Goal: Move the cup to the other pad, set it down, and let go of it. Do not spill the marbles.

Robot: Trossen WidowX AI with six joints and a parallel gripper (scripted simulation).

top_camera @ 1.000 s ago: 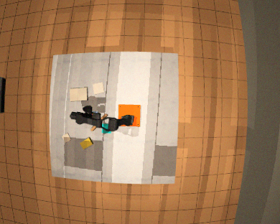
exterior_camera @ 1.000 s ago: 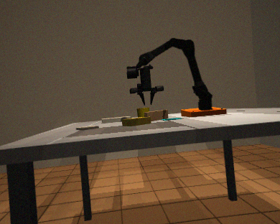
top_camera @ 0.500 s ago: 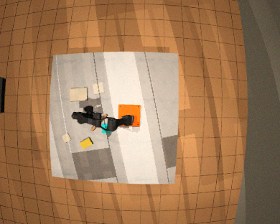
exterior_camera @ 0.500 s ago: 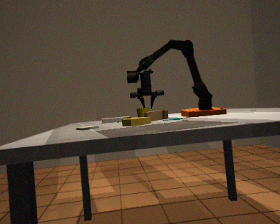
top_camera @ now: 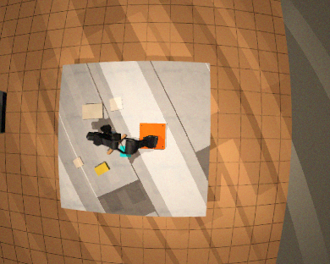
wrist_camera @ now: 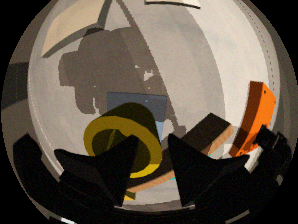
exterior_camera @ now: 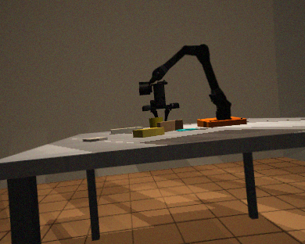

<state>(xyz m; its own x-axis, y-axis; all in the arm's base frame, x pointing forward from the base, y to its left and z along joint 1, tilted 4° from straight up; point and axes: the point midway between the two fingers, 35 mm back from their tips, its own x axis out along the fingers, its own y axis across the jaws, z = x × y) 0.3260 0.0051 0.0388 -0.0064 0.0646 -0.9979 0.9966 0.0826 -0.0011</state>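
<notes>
Now: gripper tip 3 cm short of the olive-yellow cup. Round my gripper tip: light blue pad: 5 cm below, 3 cm ahead; long wooden bar: 6 cm to the left, 4 cm behind, 2 cm below; teal pad: 11 cm to the left, 11 cm behind, 5 cm below.
</notes>
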